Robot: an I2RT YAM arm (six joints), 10 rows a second.
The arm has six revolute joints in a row. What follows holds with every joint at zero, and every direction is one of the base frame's. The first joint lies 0.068 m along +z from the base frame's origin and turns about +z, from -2.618 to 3.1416 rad. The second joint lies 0.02 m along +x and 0.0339 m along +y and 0.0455 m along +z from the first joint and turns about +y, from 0 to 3.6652 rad. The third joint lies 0.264 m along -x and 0.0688 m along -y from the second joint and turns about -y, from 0 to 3.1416 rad. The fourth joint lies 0.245 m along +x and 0.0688 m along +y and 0.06 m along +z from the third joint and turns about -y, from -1.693 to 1.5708 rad. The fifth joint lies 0.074 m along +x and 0.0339 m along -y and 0.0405 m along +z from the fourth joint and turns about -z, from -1.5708 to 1.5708 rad. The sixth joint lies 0.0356 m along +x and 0.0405 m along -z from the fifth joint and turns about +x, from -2.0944 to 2.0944 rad. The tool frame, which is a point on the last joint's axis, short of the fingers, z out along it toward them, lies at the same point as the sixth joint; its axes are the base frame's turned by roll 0, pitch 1.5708 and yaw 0 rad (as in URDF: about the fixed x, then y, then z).
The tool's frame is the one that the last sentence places.
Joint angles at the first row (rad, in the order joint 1, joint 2, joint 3, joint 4, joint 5, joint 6):
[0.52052 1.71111 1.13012 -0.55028 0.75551 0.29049]
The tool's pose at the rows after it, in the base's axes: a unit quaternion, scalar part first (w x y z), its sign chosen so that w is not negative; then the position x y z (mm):
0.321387 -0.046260 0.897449 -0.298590 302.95 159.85 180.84
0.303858 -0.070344 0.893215 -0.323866 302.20 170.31 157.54
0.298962 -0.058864 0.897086 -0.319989 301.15 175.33 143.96
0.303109 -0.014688 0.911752 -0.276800 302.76 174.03 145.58
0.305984 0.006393 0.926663 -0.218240 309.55 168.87 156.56
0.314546 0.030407 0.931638 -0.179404 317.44 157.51 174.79
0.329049 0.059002 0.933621 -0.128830 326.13 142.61 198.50
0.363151 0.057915 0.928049 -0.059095 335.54 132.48 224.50
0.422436 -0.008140 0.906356 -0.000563 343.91 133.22 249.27
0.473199 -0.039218 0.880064 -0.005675 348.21 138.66 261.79
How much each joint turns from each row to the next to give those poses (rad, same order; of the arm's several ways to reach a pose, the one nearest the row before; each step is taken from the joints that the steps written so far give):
[0.04311 0.06753 0.00001 0.00077 0.09385 0.00001]
[0.02899 0.07515 0.00003 0.00455 0.03433 0.00114]
[0.01335 0.04117 -0.00006 0.00041 -0.00496 0.05988]
[-0.01029 -0.00836 0.00234 0.00149 -0.06752 0.09386]
[-0.03091 -0.03437 0.00453 0.03283 -0.10758 0.00533]
[-0.04461 -0.04612 0.01527 0.00650 -0.06942 -0.00265]
[-0.05610 -0.05571 0.02211 0.00993 -0.08966 -0.00040]
[-0.04769 -0.05456 0.01719 0.07245 -0.12359 -0.04921]
[-0.01869 -0.04004 0.00574 0.14267 -0.12551 -0.15031]
[0.01033 -0.00917 -0.00003 0.10949 0.01528 -0.09039]

